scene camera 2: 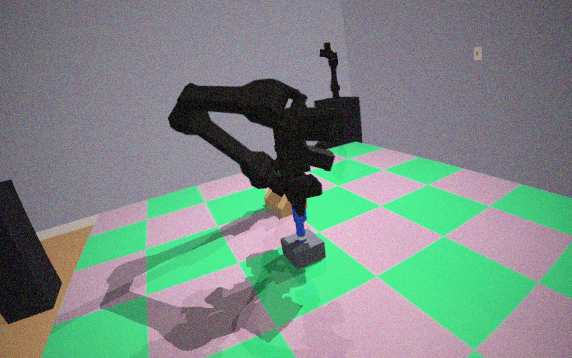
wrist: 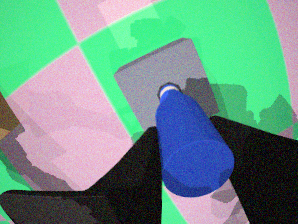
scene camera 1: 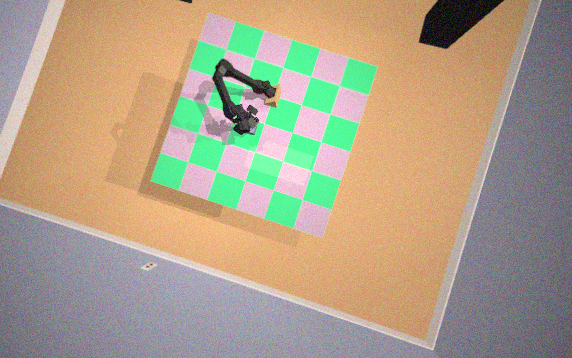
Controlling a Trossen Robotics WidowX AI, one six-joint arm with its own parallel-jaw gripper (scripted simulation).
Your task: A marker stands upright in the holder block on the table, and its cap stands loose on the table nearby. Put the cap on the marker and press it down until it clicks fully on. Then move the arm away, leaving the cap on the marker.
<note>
In view: the gripper (scene camera 2: 299, 212) and a blue cap (wrist: 195, 161).
The gripper shows as well in the wrist view (wrist: 183, 129).
</note>
